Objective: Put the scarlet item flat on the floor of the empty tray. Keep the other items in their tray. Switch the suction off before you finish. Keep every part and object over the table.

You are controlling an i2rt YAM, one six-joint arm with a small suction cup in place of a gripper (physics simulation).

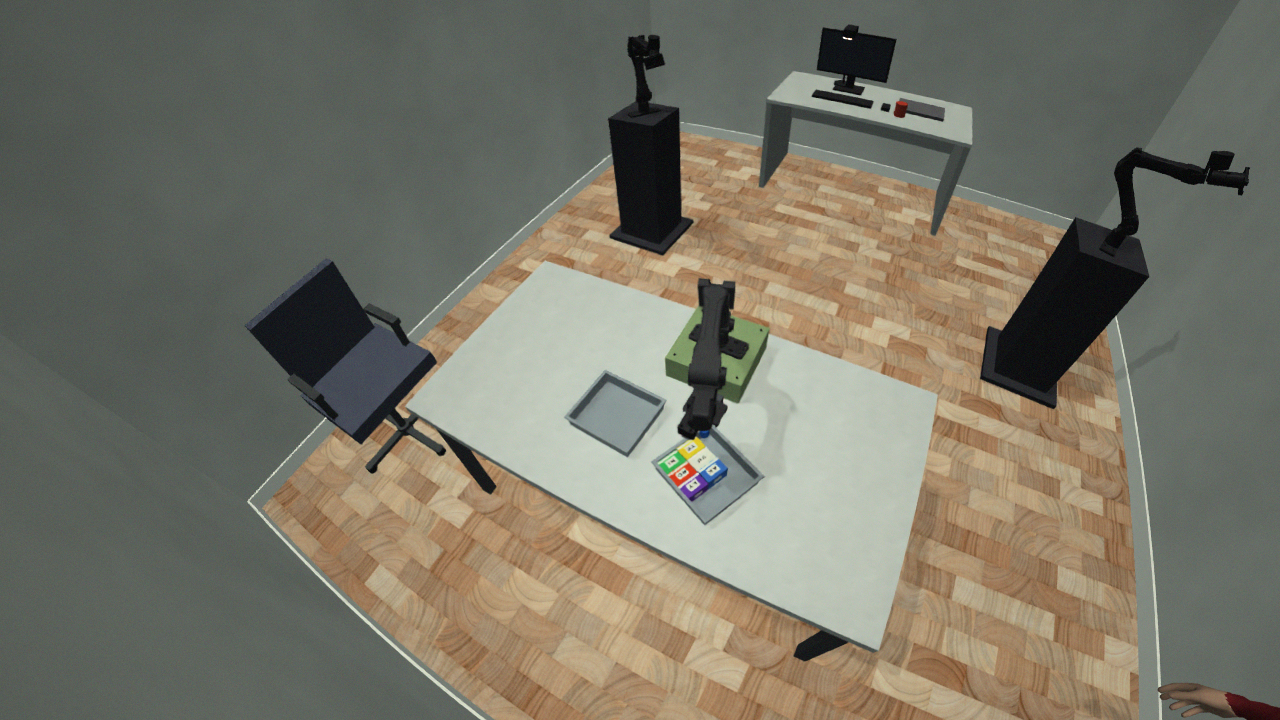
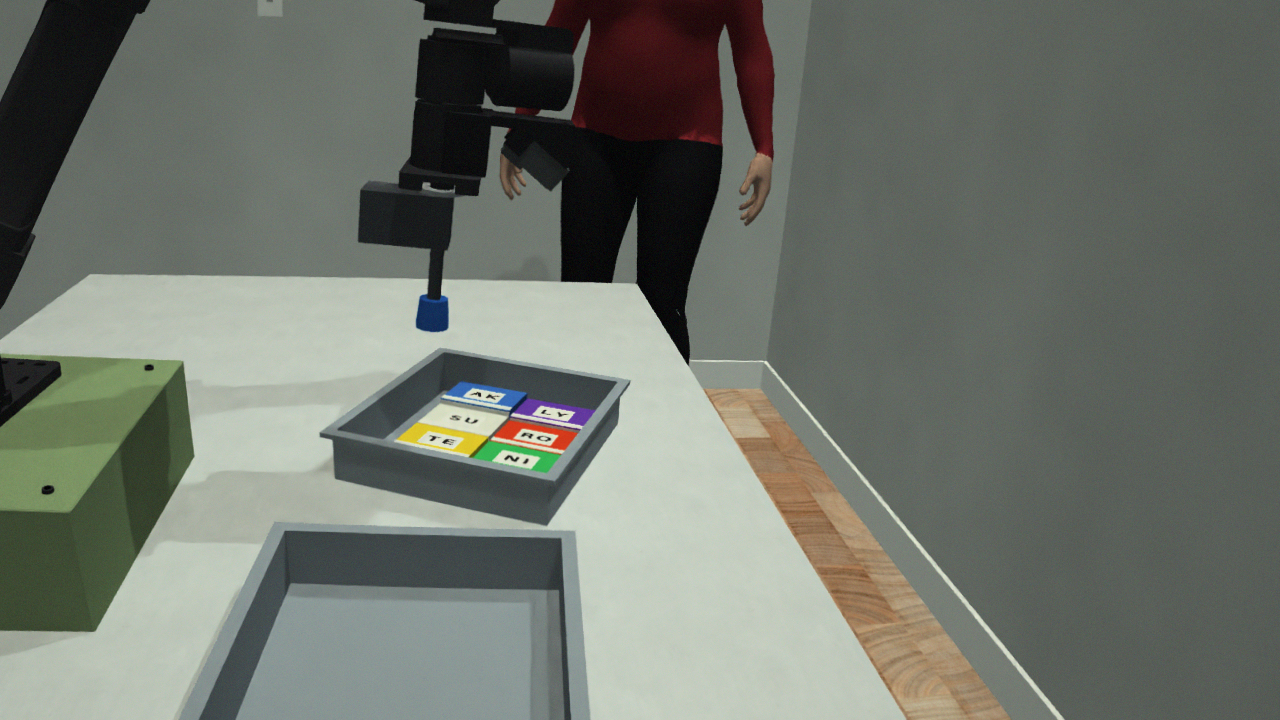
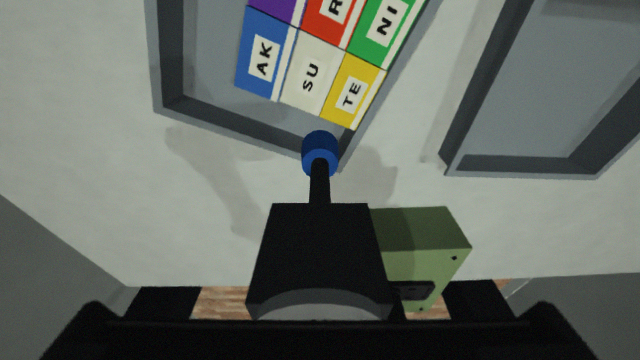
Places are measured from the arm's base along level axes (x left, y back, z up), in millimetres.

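Pixels of known places: end effector, tool point: (image 1: 704,433) (image 2: 431,326) (image 3: 319,147).
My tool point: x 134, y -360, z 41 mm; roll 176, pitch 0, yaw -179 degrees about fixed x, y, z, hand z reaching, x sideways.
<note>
Ahead of a thing's pixels: the offset from my tool point to its top centre. Level surfaces: height alone.
The scarlet item, a red box marked RO @[dx -16, dy -97, dz -100 mm] (image 1: 682,474) (image 2: 535,437) (image 3: 330,22), lies flat in the item tray @[dx +42, dy -51, dz -93 mm] (image 1: 741,497) (image 2: 429,483) (image 3: 225,127), between the purple box @[dx +30, dy -116, dz -96 mm] (image 1: 692,487) (image 2: 552,412) and the green box @[dx -63, dy -79, dz -100 mm] (image 1: 671,462) (image 2: 517,457) (image 3: 382,30). White, yellow and blue boxes lie beside them. The empty tray @[dx -312, dy -9, dz -93 mm] (image 1: 597,438) (image 2: 572,626) (image 3: 525,176) stands apart from it. My blue suction cup (image 1: 704,433) (image 2: 432,314) (image 3: 320,150) hangs above the item tray's corner nearest the arm base, with nothing on it; the gripper is open.
The green base block (image 1: 716,358) (image 2: 80,438) (image 3: 425,235) stands behind the trays. The table @[dz -143 mm] (image 1: 832,501) (image 2: 698,555) carries both trays. A person (image 2: 644,80) stands beyond the table, and a chair (image 1: 358,376) stands at its left.
</note>
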